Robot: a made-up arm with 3 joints.
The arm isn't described. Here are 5 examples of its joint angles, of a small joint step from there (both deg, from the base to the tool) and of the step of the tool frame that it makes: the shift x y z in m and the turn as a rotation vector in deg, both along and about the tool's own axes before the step.
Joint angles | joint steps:
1: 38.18 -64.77 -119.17 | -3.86 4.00 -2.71
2: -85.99 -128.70 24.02 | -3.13 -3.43 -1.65
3: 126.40 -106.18 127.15 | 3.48 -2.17 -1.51
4: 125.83 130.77 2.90 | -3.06 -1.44 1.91
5: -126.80 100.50 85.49 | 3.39 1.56 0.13
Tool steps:
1: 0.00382 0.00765 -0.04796 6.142 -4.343 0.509
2: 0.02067 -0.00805 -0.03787 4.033 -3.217 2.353
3: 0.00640 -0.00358 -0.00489 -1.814 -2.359 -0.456
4: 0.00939 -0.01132 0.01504 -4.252 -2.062 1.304
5: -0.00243 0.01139 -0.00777 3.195 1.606 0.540
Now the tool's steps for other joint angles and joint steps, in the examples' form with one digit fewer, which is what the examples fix.
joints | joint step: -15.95 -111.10 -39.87 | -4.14 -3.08 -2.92
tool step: 0.0182 -0.0128 -0.0250 6.74 0.84 3.37
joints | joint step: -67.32 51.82 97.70 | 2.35 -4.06 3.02
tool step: 0.0032 0.0170 -0.0174 -1.22 -3.76 -2.15
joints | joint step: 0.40 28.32 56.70 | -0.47 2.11 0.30
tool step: -0.0097 0.0035 0.0148 -0.53 1.99 -0.81
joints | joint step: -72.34 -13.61 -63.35 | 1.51 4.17 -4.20
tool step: -0.0032 0.0082 -0.0434 3.90 -4.41 -0.39
